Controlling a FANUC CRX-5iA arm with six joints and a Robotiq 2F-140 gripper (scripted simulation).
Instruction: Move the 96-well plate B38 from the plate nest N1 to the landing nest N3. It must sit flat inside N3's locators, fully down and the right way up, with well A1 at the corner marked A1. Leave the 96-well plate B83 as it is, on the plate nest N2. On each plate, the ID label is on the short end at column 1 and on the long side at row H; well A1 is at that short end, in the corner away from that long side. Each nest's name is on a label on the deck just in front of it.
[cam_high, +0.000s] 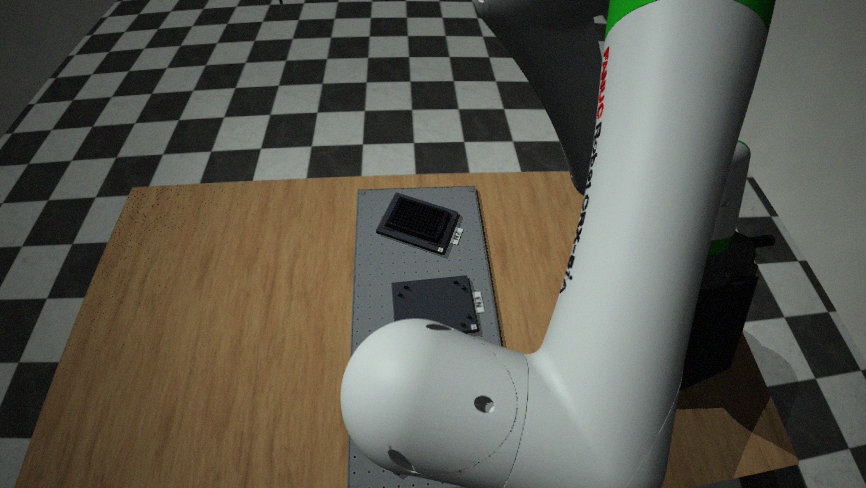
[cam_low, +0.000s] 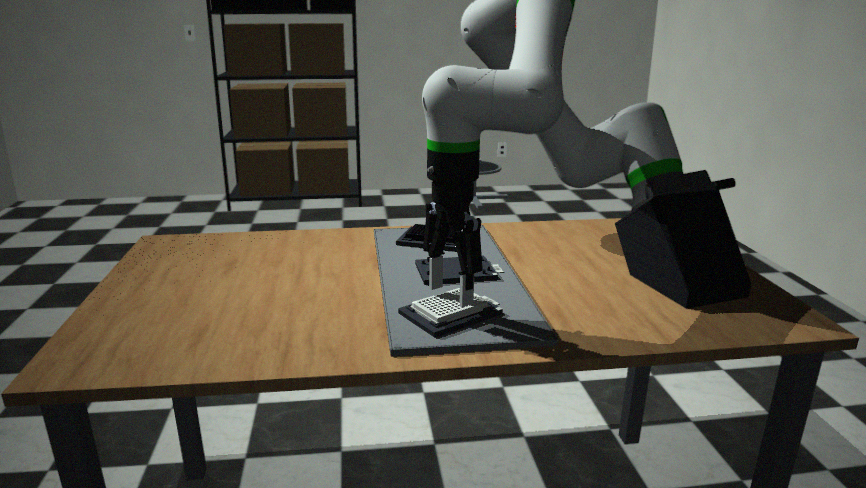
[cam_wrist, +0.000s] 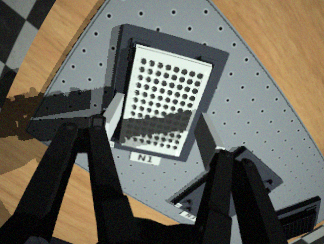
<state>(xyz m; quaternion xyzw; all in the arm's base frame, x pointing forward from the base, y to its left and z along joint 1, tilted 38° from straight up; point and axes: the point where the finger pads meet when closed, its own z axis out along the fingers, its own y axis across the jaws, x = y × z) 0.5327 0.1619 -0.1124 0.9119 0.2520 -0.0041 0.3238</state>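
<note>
Right now my hand is 40 mm above the white 96-well plate B38. The rest, counted from my hand: landing nest N3 (50 mm behind, 210 mm to the right, 60 mm below); plate nest N1 (60 mm below); N1 label (90 mm behind, 50 mm to the right, 60 mm below).
</note>
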